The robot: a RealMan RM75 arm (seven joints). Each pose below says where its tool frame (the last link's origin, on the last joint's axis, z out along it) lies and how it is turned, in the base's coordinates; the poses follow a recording.
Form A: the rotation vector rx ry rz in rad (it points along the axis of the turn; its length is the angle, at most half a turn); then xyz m.
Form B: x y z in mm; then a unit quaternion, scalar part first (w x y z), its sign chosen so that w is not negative. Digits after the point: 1 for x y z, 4 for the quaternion.
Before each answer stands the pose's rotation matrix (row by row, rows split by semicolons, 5 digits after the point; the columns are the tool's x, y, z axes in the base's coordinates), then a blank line. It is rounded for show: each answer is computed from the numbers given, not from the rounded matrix.
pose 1, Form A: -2.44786 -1.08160 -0.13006 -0.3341 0.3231 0.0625
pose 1, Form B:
0.68672 0.72056 -0.09599; 0.67726 -0.58623 0.44458; 0.26408 -0.37031 -0.89058

-334.1 323.1 62.5 0.2291 -0.8893 -0.3929 -0.0473
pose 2, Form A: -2.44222 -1.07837 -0.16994 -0.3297 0.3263 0.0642
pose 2, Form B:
0.68472 0.72529 -0.07150; 0.66815 -0.58552 0.45908; 0.29110 -0.36212 -0.88551

-329.7 326.3 64.2 0.2311 -0.8882 -0.3922 -0.0618
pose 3, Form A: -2.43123 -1.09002 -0.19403 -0.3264 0.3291 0.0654
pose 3, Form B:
0.67512 0.73528 -0.05981; 0.66948 -0.57660 0.46833; 0.30987 -0.35622 -0.88153

-326.4 329.1 65.4 0.2329 -0.8850 -0.3968 -0.0706
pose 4, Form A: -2.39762 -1.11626 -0.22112 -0.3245 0.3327 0.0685
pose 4, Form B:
0.65373 0.75470 -0.05530; 0.67663 -0.55025 0.48928; 0.33883 -0.35728 -0.87037

-324.5 332.7 68.5 0.2414 -0.8767 -0.4082 -0.0809
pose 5, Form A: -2.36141 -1.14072 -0.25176 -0.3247 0.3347 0.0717
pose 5, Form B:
0.63152 0.77376 -0.04972; 0.68096 -0.52282 0.51279; 0.37078 -0.35770 -0.85707

-324.7 334.7 71.7 0.2508 -0.8677 -0.4191 -0.0925
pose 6, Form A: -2.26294 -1.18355 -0.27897 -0.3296 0.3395 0.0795
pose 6, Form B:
0.58764 0.80577 -0.07358; 0.68808 -0.44982 0.56939; 0.42569 -0.38523 -0.81877

-329.6 339.5 79.5 0.2824 -0.8450 -0.4420 -0.1042
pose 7, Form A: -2.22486 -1.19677 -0.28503 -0.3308 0.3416 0.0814
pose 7, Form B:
0.57248 0.81536 -0.08638; 0.68889 -0.42119 0.58995; 0.44464 -0.39723 -0.80281

-330.8 341.6 81.4 0.2952 -0.8361 -0.4498 -0.1071
